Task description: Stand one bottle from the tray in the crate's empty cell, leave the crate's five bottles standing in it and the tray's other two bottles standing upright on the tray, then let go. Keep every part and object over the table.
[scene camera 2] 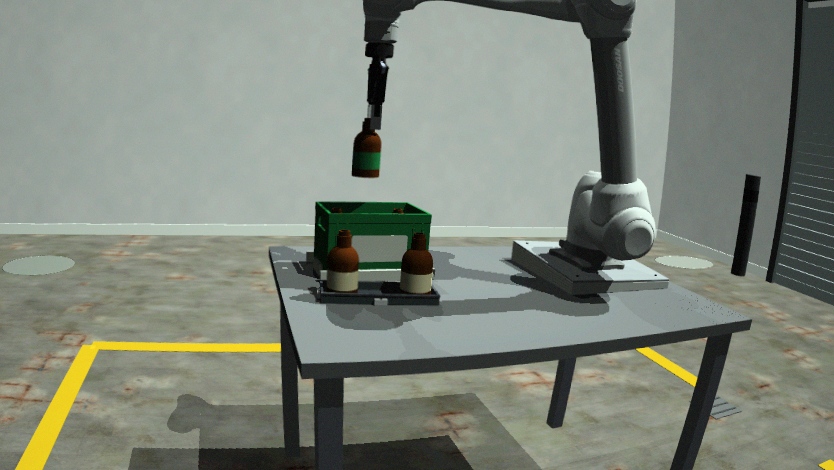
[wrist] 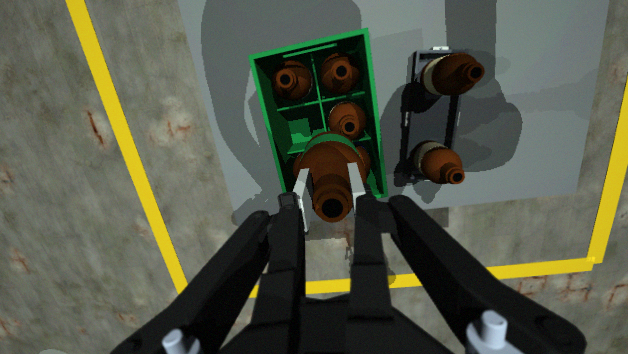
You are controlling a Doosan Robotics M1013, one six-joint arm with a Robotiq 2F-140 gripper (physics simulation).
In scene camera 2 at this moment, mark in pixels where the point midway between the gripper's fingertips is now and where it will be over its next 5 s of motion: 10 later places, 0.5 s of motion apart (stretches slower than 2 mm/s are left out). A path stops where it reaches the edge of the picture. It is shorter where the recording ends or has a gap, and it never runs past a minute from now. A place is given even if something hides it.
My gripper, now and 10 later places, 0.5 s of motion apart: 373, 129; 374, 129; 373, 147; 374, 151; 376, 151; 375, 167; 373, 197; 373, 201; 373, 212; 372, 219; 371, 219
